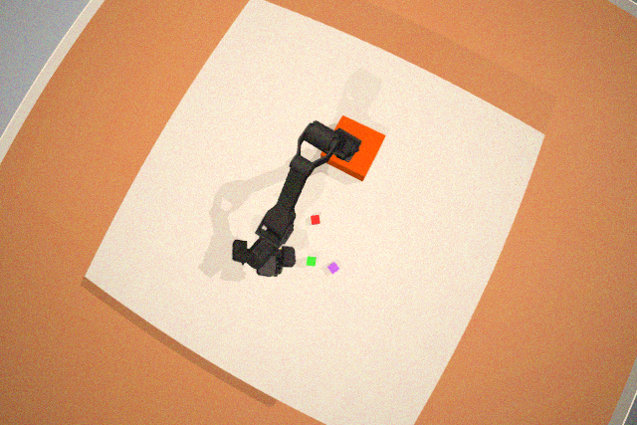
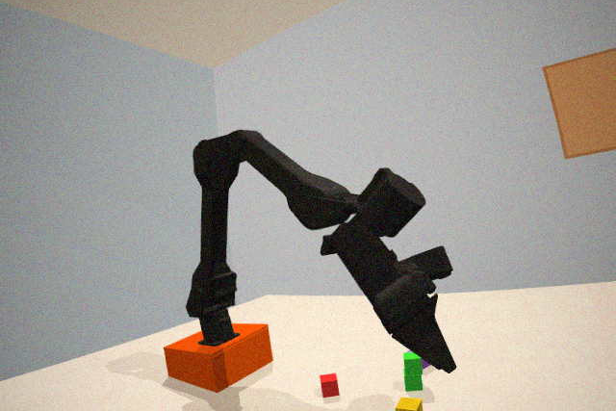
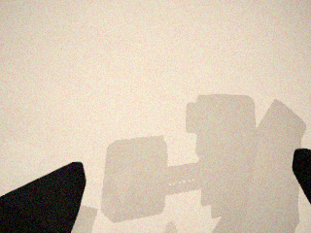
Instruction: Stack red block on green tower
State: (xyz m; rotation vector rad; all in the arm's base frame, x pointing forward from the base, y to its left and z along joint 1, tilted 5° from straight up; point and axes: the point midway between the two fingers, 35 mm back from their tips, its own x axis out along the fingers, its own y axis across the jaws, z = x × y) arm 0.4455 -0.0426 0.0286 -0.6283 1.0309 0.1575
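Now: the red block 22 cm behind my gripper tip, 7 cm to the left of it and 9 cm below it. Round my gripper tip: green block (10 cm behind, 13 cm to the left, 6 cm below); yellow block (7 cm behind, 4 cm to the left, 9 cm below); blue block (14 cm behind, 4 cm to the right, 9 cm below).
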